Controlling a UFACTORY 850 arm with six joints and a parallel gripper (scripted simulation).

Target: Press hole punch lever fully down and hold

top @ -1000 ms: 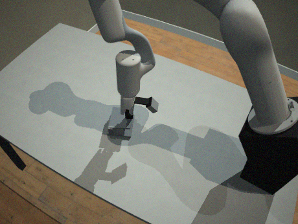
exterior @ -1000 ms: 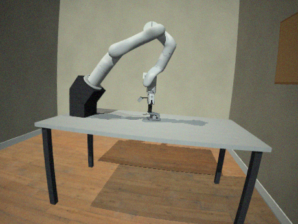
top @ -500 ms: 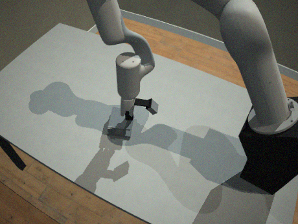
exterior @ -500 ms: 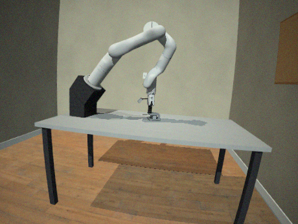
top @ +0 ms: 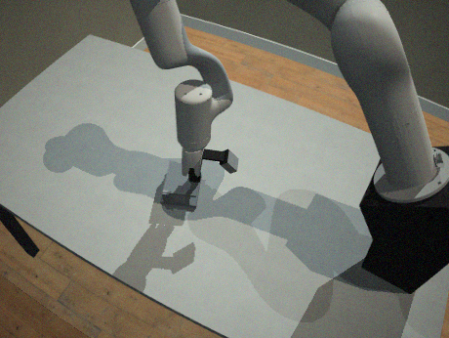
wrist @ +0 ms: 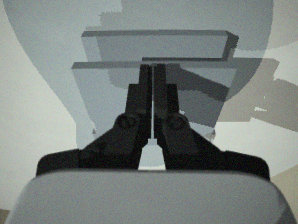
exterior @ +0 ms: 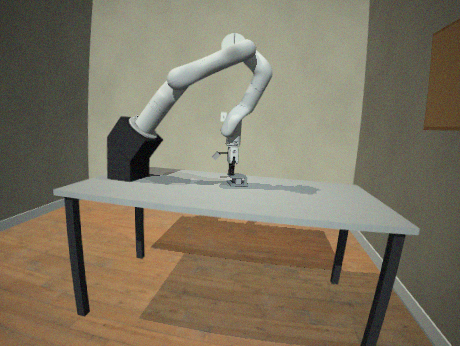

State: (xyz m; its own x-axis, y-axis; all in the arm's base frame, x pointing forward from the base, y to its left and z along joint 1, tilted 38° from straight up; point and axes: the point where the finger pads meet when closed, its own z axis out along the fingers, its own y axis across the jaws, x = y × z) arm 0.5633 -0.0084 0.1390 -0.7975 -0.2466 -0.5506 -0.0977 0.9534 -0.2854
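Right now my hand is 50 mm short of the hole punch, 10 mm to the right of it and 40 mm above it.
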